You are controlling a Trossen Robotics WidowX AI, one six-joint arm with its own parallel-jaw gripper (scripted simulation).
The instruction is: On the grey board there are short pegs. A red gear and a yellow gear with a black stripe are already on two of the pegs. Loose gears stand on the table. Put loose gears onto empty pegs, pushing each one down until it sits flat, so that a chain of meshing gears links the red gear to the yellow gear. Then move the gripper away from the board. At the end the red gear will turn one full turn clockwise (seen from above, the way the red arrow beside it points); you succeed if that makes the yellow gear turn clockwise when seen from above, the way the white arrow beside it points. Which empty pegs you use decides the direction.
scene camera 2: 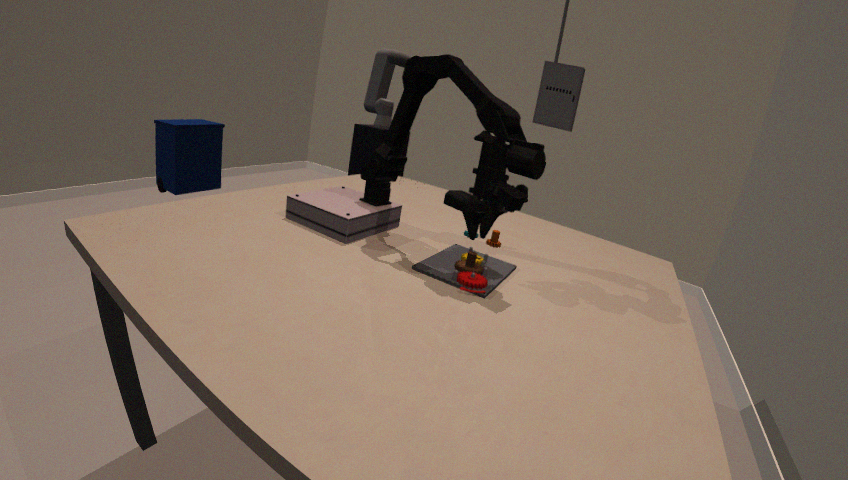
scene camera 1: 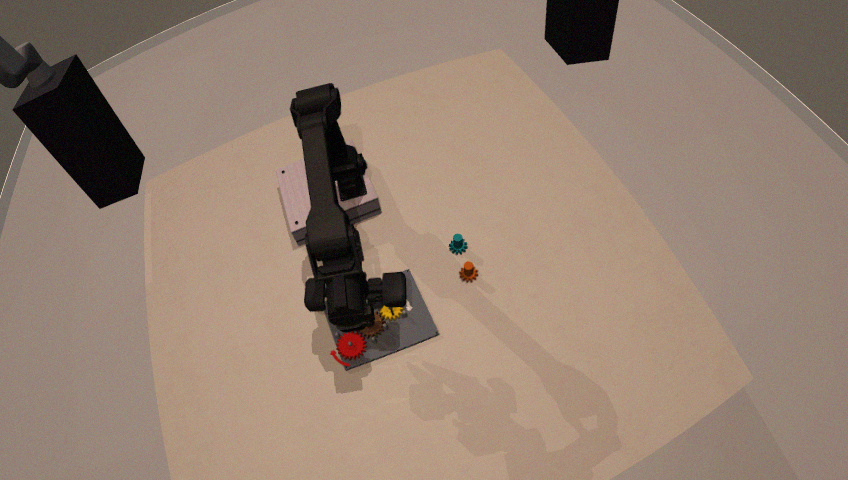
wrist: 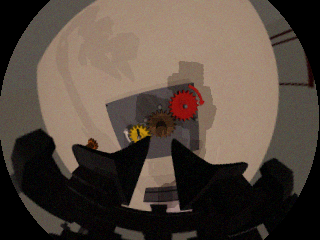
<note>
I see my gripper (scene camera 2: 477, 238).
My gripper is seen too in scene camera 1 (scene camera 1: 363, 311) and in the wrist view (wrist: 161, 140).
</note>
